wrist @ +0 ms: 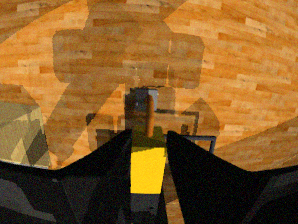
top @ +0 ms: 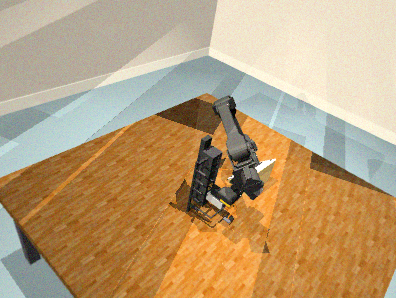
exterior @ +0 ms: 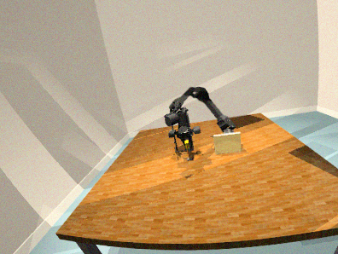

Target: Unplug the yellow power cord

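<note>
Right now my gripper tip is 10 mm short of the yellow plug and 50 mm to the left of it.
</note>
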